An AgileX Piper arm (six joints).
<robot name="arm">
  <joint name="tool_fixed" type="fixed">
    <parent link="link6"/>
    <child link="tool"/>
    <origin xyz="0 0 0" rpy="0 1.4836 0"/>
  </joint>
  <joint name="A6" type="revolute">
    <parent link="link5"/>
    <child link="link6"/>
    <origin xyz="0.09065 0 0.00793"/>
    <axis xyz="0.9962 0 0.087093"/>
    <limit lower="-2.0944" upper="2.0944"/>
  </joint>
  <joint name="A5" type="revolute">
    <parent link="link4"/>
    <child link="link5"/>
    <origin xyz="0 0 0"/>
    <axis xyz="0 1 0"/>
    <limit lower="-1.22" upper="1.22"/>
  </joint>
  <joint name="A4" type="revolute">
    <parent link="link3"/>
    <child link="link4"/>
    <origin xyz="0.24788 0 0.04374"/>
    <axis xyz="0.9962 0 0.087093"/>
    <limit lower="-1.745" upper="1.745"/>
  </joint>
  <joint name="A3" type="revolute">
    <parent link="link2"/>
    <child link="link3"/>
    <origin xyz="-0.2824 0 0.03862"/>
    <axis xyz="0 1 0"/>
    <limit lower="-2.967" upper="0"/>
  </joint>
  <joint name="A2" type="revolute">
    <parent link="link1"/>
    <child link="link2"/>
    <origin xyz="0 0 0"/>
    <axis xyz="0 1 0"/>
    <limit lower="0" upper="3.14"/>
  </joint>
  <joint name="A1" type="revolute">
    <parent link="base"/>
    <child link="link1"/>
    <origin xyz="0 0 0.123"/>
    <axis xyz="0 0 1"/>
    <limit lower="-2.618" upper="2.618"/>
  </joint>
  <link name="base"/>
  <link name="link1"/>
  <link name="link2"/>
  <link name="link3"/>
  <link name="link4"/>
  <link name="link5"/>
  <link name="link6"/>
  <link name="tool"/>
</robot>
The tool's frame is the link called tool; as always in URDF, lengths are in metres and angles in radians.
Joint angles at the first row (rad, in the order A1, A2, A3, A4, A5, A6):
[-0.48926, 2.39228, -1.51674, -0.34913, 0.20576, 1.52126]
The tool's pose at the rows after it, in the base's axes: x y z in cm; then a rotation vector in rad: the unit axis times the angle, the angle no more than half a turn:
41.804 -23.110 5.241 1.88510 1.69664 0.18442
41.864 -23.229 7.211 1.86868 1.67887 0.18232
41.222 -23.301 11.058 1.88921 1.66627 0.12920
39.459 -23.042 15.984 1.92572 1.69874 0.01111
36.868 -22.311 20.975 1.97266 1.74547 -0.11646
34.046 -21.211 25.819 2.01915 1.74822 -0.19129
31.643 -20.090 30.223 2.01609 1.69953 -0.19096
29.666 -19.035 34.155 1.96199 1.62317 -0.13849
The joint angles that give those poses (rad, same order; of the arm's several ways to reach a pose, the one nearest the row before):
[-0.49241, 2.38769, -1.51673, -0.36447, 0.18659, 1.52127]
[-0.49241, 2.34432, -1.51676, -0.36773, 0.20879, 1.52119]
[-0.49242, 2.25193, -1.51673, -0.36779, 0.32500, 1.51695]
[-0.49239, 2.12692, -1.51673, -0.36696, 0.53030, 1.47233]
[-0.49241, 1.99545, -1.51677, -0.36401, 0.75964, 1.41255]
[-0.49240, 1.86475, -1.51675, -0.35932, 0.94662, 1.37979]
[-0.49241, 1.74400, -1.51675, -0.35822, 1.03545, 1.37057]
[-0.49240, 1.63476, -1.51672, -0.35718, 1.04344, 1.36936]

